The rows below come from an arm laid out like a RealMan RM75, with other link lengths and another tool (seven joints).
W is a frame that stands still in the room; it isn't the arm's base.
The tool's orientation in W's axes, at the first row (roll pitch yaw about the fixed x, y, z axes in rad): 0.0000 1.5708 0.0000
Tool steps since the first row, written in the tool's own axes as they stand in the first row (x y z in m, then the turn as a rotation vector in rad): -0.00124 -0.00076 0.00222 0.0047 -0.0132 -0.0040; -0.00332 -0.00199 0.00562 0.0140 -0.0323 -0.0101; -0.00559 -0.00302 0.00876 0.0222 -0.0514 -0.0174; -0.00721 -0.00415 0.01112 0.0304 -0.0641 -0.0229; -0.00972 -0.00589 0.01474 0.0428 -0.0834 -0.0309; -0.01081 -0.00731 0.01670 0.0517 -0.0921 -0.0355; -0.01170 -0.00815 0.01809 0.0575 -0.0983 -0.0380; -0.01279 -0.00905 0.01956 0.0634 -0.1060 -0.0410
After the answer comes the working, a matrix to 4 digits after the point.
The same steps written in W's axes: 0.00222 -0.00076 0.00124 -0.0040 -0.0132 -0.0047; 0.00562 -0.00199 0.00332 -0.0101 -0.0323 -0.0140; 0.00876 -0.00302 0.00559 -0.0174 -0.0514 -0.0222; 0.01112 -0.00415 0.00721 -0.0229 -0.0641 -0.0304; 0.01474 -0.00589 0.00972 -0.0309 -0.0834 -0.0428; 0.01670 -0.00731 0.01081 -0.0355 -0.0921 -0.0517; 0.01809 -0.00815 0.01170 -0.0380 -0.0983 -0.0575; 0.01956 -0.00905 0.01279 -0.0410 -0.1060 -0.0634
The tool's axes in the first row as the columns of a matrix, in W's axes (rounded; the answer above uses it unrounded):
0.0000 0.0000 1.0000
0.0000 1.0000 0.0000
-1.0000 0.0000 0.0000

